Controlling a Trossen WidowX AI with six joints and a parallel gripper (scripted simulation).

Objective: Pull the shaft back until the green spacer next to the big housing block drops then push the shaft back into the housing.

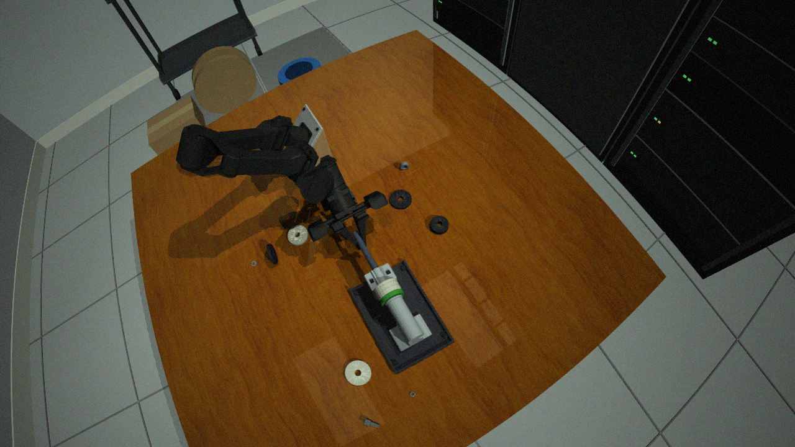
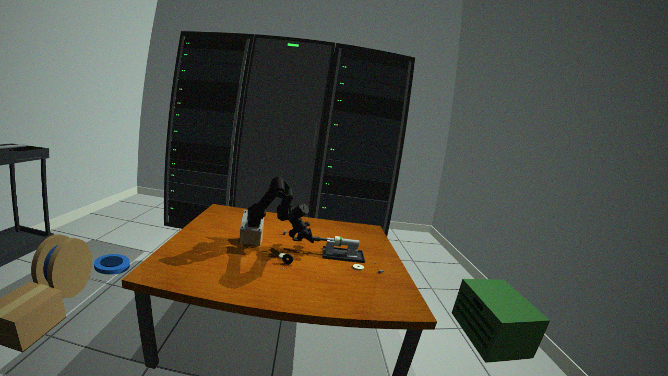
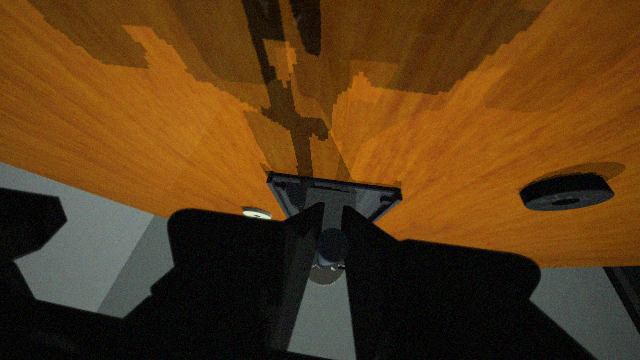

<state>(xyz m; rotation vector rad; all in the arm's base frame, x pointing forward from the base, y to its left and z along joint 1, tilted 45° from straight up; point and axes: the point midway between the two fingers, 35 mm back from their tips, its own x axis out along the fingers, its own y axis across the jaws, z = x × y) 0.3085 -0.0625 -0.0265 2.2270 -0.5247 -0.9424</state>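
Now: the dark shaft 60 mm ahead of my gripper tip, 30 mm above it and 10 mm to the right of it. Round my gripper tip: green spacer 140 mm ahead, 20 mm above, 10 mm to the right; then cream spacer 120 mm ahead, 20 mm above, 10 mm to the right; then nut 230 mm to the left, 160 mm behind, 40 mm below.
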